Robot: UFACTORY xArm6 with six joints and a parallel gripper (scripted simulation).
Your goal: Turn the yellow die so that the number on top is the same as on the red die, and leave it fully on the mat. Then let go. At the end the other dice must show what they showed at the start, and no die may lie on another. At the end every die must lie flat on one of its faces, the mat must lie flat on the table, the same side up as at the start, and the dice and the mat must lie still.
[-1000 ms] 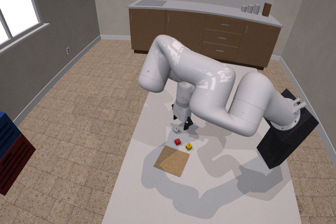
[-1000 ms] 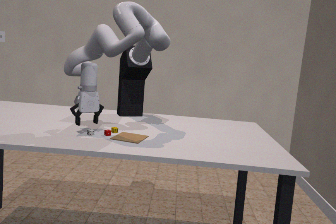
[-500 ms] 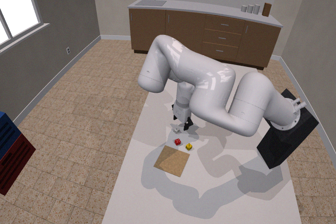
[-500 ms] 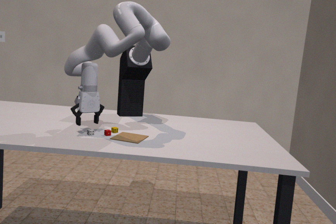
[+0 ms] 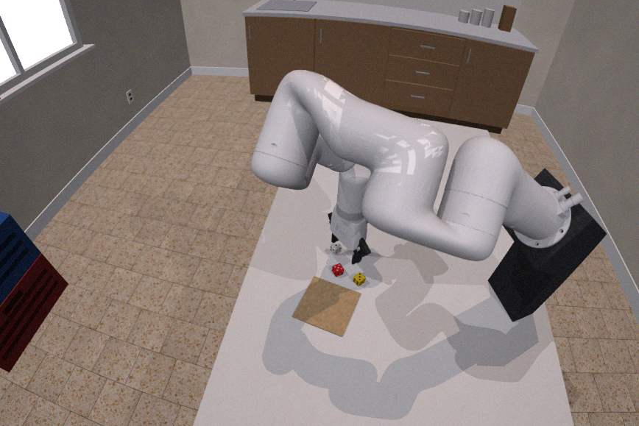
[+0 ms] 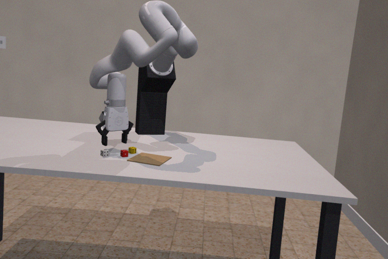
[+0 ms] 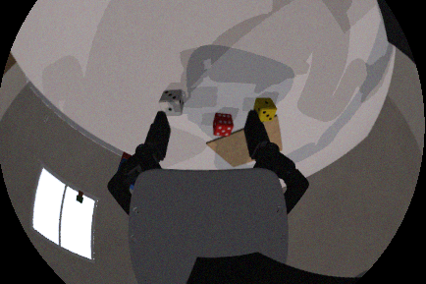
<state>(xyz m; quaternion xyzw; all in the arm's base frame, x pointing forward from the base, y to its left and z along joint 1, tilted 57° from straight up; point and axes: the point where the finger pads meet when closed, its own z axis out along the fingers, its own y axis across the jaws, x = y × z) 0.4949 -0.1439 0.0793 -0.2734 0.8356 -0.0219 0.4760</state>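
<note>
Right now the red die is 50 mm to the left of my hand, 40 mm below it and 10 mm ahead of it. From my hand the other things lie so: mat: 160 mm to the left, 50 mm below, 20 mm ahead; white die: 40 mm below, 30 mm to the right, 30 mm ahead; yellow die: 70 mm to the left, 50 mm behind, 40 mm below.
</note>
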